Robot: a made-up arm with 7 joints.
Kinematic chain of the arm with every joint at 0, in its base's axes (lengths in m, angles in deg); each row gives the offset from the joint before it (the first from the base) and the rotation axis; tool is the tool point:
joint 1: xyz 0 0 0.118 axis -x
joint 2: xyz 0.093 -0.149 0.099 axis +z
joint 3: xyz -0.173 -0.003 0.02 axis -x
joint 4: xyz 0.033 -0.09 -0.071 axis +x
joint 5: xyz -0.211 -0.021 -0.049 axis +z
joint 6: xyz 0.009 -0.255 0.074 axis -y
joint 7: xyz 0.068 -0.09 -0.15 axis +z
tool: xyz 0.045 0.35 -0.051
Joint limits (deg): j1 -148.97..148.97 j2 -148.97..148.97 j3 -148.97..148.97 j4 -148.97..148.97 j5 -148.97..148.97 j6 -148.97..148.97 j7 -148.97..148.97
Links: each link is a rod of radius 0.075 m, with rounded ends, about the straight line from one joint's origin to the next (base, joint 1, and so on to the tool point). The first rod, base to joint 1, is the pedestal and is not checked.
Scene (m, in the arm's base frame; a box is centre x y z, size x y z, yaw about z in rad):
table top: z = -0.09
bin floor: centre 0.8 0.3 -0.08 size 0.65 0.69 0.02 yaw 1
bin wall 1: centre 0.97 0.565 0.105 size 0.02 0.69 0.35 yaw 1
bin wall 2: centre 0.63 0.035 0.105 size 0.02 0.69 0.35 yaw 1
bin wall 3: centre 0.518 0.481 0.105 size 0.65 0.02 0.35 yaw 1
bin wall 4: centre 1.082 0.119 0.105 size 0.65 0.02 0.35 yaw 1
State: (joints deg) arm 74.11 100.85 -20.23 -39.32 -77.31 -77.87 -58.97
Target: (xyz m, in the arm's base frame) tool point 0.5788 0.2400 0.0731
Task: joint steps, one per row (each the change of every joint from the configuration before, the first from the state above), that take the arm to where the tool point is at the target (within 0.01 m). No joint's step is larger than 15 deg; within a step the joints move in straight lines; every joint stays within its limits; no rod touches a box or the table.
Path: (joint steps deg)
1: 6.73 2.16 7.26 -2.79 8.48 11.18 -9.48
2: 6.73 2.17 7.26 -2.78 8.48 11.18 -9.47
3: 6.73 2.16 7.25 -2.79 8.47 11.18 -9.48
4: -7.19 13.06 0.80 -5.73 3.29 6.60 13.42
5: -7.20 13.05 0.80 -5.74 3.29 6.60 13.42
6: -7.19 13.05 0.80 -5.74 3.29 6.60 13.42

